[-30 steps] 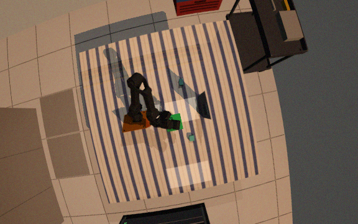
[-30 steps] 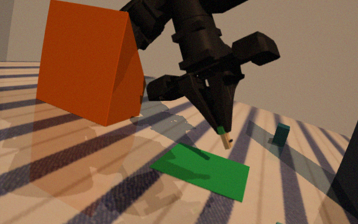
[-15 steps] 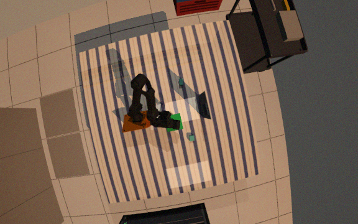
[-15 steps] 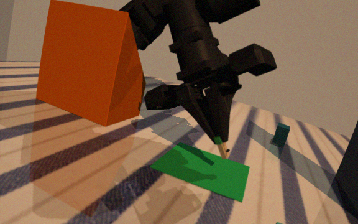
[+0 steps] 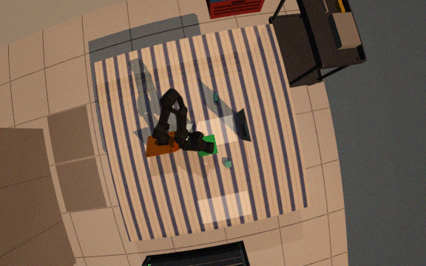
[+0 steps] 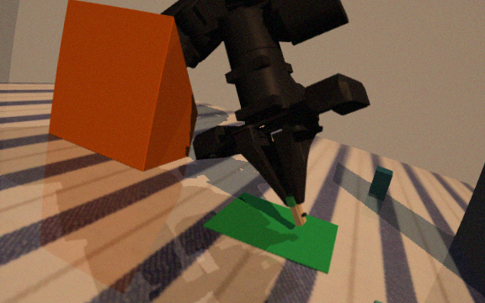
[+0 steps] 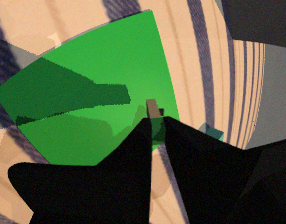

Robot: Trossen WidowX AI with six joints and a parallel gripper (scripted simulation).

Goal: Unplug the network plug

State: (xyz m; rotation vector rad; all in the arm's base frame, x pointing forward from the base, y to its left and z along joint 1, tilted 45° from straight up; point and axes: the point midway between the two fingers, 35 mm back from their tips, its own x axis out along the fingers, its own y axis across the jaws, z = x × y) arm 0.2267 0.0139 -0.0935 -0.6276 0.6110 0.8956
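My gripper tip is 30 mm above the green marked square and 10 mm past it. The rest, counted from my gripper tip: network plug: right at my gripper tip; dark upright panel: 220 mm ahead, 100 mm above, 90 mm to the left.
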